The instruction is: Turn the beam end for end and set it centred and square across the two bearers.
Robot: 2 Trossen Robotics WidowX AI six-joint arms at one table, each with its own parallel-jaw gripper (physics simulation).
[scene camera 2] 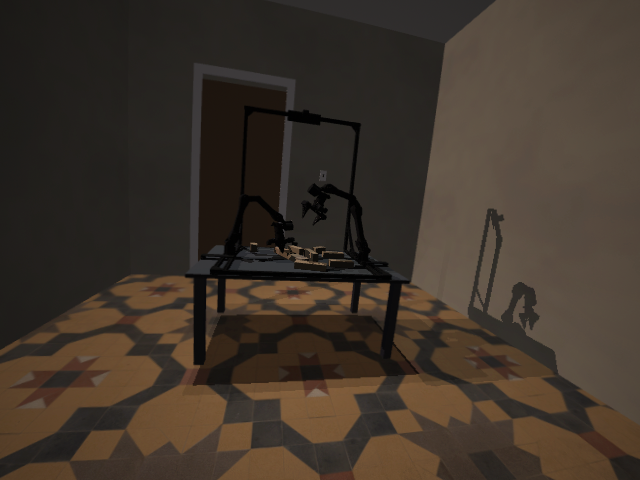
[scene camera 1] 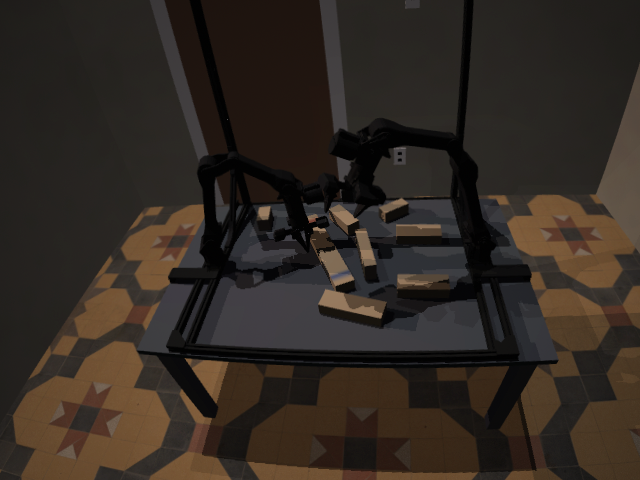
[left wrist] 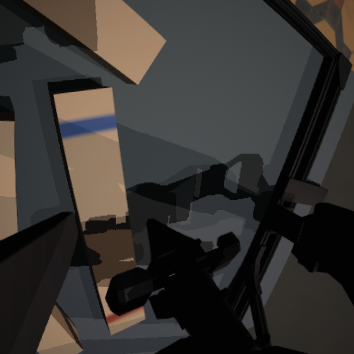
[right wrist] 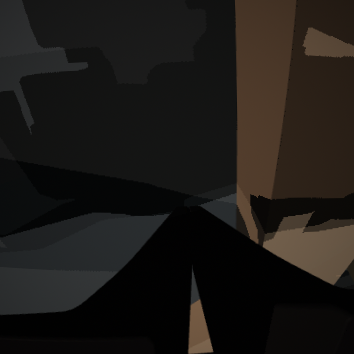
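Where they show: left gripper, fingertip midpoint: (scene camera 2: 307,221) (scene camera 1: 340,214) (left wrist: 196,219); right gripper, fingertip midpoint: (scene camera 2: 282,253) (scene camera 1: 308,252) (left wrist: 148,219) (right wrist: 187,217); left arm's base, link origin: (scene camera 2: 362,259) (scene camera 1: 479,256); right arm's base, link origin: (scene camera 2: 229,253) (scene camera 1: 214,259) (left wrist: 279,219).
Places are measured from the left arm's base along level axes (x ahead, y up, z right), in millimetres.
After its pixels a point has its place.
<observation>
The beam (scene camera 1: 330,261) {z -32, x 491, y 19 mm} (left wrist: 92,168) {z -44, x 472, y 19 mm} is a long wooden plank lying flat near the table's middle. It has a blue stripe near its front end and a red stripe at its far end. My right gripper (scene camera 1: 304,243) {z 16, x 572, y 17 mm} (right wrist: 187,217) {z 16, x 572, y 17 mm} is shut and empty, low beside the beam's far end; it also shows in the left wrist view (left wrist: 156,228) {z 14, x 569, y 46 mm}. My left gripper (scene camera 1: 344,204) {z -95, x 437, y 253 mm} (scene camera 2: 313,214) {z -95, x 437, y 253 mm} is open and empty, hanging above the blocks behind the beam. Two wooden blocks (scene camera 1: 419,231) {z 113, x 191, y 19 mm} (scene camera 1: 423,284) {z -137, x 200, y 19 mm} lie parallel to each other at the right, apart from the beam.
Other loose wooden blocks lie around: one (scene camera 1: 344,218) {z 185, x 458, y 28 mm} under the left gripper, one (scene camera 1: 367,248) {z 1, x 371, y 44 mm} right of the beam, one (scene camera 1: 352,307) {z -225, x 411, y 19 mm} in front, one (scene camera 1: 394,210) {z 239, x 273, y 20 mm} at the back, a small one (scene camera 1: 265,216) {z 209, x 763, y 31 mm} at back left. A black frame (scene camera 1: 337,354) {z -373, x 444, y 1 mm} rims the table.
</observation>
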